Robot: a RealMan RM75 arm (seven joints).
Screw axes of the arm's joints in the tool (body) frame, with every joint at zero. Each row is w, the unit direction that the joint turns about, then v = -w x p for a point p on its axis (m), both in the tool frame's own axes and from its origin. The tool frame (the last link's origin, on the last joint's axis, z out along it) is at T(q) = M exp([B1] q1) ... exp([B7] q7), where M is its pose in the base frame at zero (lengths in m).
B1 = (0, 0, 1, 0.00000, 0.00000, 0.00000)
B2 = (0, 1, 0, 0.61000, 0.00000, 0.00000)
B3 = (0, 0, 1, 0.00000, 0.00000, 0.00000)
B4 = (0, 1, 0, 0.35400, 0.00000, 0.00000)
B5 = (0, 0, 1, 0.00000, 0.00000, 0.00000)
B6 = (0, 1, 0, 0.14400, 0.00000, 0.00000)
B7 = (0, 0, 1, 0.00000, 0.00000, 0.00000)
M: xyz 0.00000 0.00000 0.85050 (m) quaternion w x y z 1 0 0 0
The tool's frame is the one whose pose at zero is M.
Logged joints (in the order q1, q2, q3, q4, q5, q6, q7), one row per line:
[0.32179, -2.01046, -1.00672, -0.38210, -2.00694, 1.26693, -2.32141]
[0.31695, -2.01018, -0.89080, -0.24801, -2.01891, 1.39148, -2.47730]
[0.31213, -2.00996, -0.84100, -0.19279, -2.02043, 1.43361, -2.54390]
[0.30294, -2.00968, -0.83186, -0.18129, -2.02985, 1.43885, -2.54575]
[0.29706, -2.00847, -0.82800, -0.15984, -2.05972, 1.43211, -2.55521]
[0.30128, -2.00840, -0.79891, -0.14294, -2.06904, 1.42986, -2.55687]
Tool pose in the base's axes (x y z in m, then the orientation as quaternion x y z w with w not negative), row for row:
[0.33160, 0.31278, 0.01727, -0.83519, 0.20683, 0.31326, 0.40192]
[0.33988, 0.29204, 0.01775, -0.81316, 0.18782, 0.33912, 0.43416]
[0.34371, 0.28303, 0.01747, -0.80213, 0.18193, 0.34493, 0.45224]
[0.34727, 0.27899, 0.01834, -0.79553, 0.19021, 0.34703, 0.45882]
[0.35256, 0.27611, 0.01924, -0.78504, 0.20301, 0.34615, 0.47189]
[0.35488, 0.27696, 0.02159, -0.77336, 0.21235, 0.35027, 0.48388]
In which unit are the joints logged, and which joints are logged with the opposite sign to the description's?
The joints are logged in radians. Opposite sign: q2, q5.
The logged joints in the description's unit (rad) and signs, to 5 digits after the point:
[0.32179, 2.01046, -1.00672, -0.38210, 2.00694, 1.26693, -2.32141]
[0.31695, 2.01018, -0.89080, -0.24801, 2.01891, 1.39148, -2.47730]
[0.31213, 2.00996, -0.84100, -0.19279, 2.02043, 1.43361, -2.54390]
[0.30294, 2.00968, -0.83186, -0.18129, 2.02985, 1.43885, -2.54575]
[0.29706, 2.00847, -0.82800, -0.15984, 2.05972, 1.43211, -2.55521]
[0.30128, 2.00840, -0.79891, -0.14294, 2.06904, 1.42986, -2.55687]

